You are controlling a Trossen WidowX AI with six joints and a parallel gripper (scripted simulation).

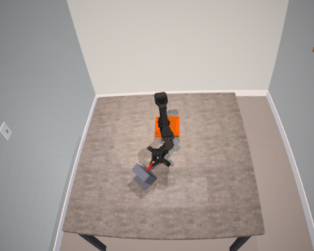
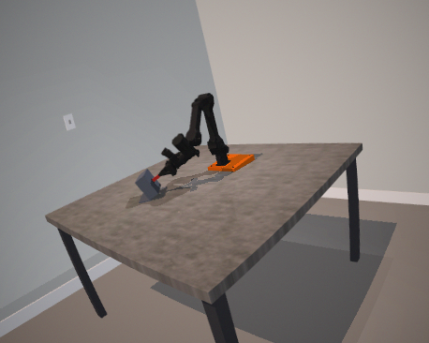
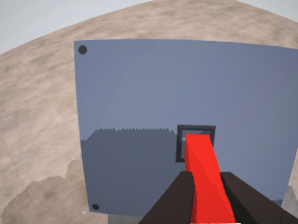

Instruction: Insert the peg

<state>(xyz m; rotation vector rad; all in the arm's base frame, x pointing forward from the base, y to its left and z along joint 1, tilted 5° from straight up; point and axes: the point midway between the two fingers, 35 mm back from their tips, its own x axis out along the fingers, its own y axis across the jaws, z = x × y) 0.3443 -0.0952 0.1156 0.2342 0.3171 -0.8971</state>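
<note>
The sloped panel is 4 cm ahead of my gripper tip, 5 cm to the right of it and 3 cm below it. Round my gripper tip: peg: 1 cm behind, 1 cm to the left, 1 cm above.
</note>
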